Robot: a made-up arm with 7 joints. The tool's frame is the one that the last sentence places. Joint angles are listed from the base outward.
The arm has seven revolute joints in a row. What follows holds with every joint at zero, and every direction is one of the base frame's.
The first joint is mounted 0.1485 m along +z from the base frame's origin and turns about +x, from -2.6 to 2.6 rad.
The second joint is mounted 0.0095 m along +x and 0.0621 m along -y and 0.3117 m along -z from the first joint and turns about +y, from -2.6 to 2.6 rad.
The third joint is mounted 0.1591 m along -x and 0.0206 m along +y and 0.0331 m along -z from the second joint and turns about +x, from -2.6 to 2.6 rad.
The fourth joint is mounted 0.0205 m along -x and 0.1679 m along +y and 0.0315 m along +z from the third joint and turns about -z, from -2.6 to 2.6 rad.
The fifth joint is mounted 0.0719 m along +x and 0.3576 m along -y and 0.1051 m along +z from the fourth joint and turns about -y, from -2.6 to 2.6 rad.
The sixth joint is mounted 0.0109 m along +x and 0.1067 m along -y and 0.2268 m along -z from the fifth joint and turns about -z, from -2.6 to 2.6 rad.
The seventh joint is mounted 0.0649 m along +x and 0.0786 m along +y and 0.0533 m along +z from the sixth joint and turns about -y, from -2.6 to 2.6 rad.
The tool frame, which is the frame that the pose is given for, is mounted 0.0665 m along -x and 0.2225 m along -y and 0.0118 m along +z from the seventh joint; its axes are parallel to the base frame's.
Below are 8 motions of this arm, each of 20 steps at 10 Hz.
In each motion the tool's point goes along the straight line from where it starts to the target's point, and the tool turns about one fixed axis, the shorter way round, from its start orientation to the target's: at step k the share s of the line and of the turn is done. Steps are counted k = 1, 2, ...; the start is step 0. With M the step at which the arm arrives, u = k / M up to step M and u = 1 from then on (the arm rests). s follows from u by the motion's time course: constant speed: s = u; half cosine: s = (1 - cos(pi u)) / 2; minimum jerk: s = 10 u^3 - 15 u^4 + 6 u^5.
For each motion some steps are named. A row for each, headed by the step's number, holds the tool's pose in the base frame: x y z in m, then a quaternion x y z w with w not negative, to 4 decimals.
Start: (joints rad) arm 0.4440 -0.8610 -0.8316 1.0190 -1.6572 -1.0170 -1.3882
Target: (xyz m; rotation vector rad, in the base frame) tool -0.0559 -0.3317 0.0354 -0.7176 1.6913 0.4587
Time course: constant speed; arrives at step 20
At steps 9, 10, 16, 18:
9: -0.2358 -0.0063 -0.3151 0.1042 0.6593 0.2891 0.6862
10: -0.2194 -0.0359 -0.2832 0.0664 0.6709 0.2828 0.6823
16: -0.1213 -0.2134 -0.0920 -0.1606 0.7171 0.2357 0.6359
18: -0.0886 -0.2725 -0.0283 -0.2348 0.7233 0.2169 0.6121

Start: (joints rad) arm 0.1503 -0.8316 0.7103 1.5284 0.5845 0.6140 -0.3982
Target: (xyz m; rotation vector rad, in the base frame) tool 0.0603 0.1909 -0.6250 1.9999 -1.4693 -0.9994
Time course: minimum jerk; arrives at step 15
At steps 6, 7, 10, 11, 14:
6: -0.3193 0.1544 -0.6916 0.6572 -0.1832 -0.6203 0.3870
7: -0.2524 0.1608 -0.6799 0.6809 -0.2503 -0.5836 0.3649
10: -0.0564 0.1797 -0.6455 0.7226 -0.4356 -0.4540 0.2862
11: -0.0075 0.1844 -0.6369 0.7265 -0.4783 -0.4171 0.2638
14: 0.0588 0.1908 -0.6253 0.7274 -0.5332 -0.3647 0.2318

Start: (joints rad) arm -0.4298 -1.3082 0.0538 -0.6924 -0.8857 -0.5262 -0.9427
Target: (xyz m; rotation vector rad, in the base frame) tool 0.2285 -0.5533 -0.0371 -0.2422 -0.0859 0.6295
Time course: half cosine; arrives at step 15
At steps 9, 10, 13, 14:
9: 0.1962 -0.4643 0.0325 -0.3221 0.0869 0.2687 0.9036
10: 0.2051 -0.4889 0.0132 -0.2673 0.0514 0.2815 0.9201
13: 0.2245 -0.5422 -0.0284 -0.1449 -0.0260 0.3047 0.9410
14: 0.2275 -0.5505 -0.0349 -0.1254 -0.0380 0.3077 0.9424

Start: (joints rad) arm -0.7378 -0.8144 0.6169 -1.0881 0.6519 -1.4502 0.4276
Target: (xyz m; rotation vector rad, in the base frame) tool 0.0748 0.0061 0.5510 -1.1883 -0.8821 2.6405
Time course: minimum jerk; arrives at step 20
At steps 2, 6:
2: 0.1628 0.1207 0.1504 0.0755 0.3177 -0.9354 0.1359
6: 0.1491 0.1029 0.2128 0.1267 0.3165 -0.9341 0.1064

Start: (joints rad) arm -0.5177 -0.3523 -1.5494 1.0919 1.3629 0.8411 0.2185
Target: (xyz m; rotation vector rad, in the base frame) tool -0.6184 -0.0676 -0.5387 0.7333 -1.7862 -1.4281
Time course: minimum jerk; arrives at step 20
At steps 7, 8, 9, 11, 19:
7: -0.6160 -0.1467 -0.1757 -0.2128 -0.9767 0.0023 0.0265
8: -0.6162 -0.1382 -0.2147 -0.1603 -0.9824 -0.0662 0.0689
9: -0.6165 -0.1290 -0.2572 -0.1017 -0.9783 -0.1400 0.1142
11: -0.6171 -0.1097 -0.3456 0.0234 -0.9354 -0.2877 0.2041
19: -0.6184 -0.0677 -0.5382 0.2840 -0.6944 -0.5538 0.3613

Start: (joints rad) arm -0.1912 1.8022 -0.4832 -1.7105 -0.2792 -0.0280 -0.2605
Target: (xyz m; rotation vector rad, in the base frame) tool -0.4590 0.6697 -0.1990 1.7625 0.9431 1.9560
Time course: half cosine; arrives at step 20
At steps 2, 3, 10, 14, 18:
2: -0.2662 0.1041 -0.5475 0.3149 0.7055 0.6261 0.1052
3: -0.2721 0.1215 -0.5368 0.3259 0.6962 0.6304 0.1077
10: -0.3602 0.3798 -0.3776 0.4788 0.5400 0.6775 0.1419
14: -0.4183 0.5502 -0.2726 0.5667 0.4213 0.6897 0.1606
18: -0.4542 0.6555 -0.2077 0.6148 0.3430 0.6895 0.1704

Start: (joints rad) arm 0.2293 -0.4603 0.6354 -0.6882 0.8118 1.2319 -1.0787
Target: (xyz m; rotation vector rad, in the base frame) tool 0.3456 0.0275 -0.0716 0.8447 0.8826 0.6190
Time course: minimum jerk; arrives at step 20
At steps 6, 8, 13, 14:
6: 0.3015 -0.0898 -0.2232 0.6701 0.1298 0.2150 0.6985
8: 0.3096 -0.0682 -0.1952 0.6256 0.1841 0.2312 0.7220
13: 0.3332 -0.0055 -0.1142 0.4776 0.3345 0.2704 0.7661
14: 0.3370 0.0046 -0.1011 0.4514 0.3575 0.2755 0.7698

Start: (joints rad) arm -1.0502 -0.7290 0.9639 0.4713 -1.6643 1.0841 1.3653
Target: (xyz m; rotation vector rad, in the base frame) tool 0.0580 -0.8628 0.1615 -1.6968 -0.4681 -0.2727
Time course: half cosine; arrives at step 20
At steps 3, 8, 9, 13, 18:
3: -0.3257 -0.8717 0.1168 -0.5181 -0.0859 -0.0675 0.8483
8: -0.2076 -0.8689 0.1305 -0.5943 -0.1240 -0.0845 0.7901
9: -0.1767 -0.8682 0.1341 -0.6132 -0.1338 -0.0888 0.7734
13: -0.0528 -0.8654 0.1486 -0.6841 -0.1720 -0.1053 0.7010
18: 0.0481 -0.8630 0.1603 -0.7358 -0.2015 -0.1178 0.6357

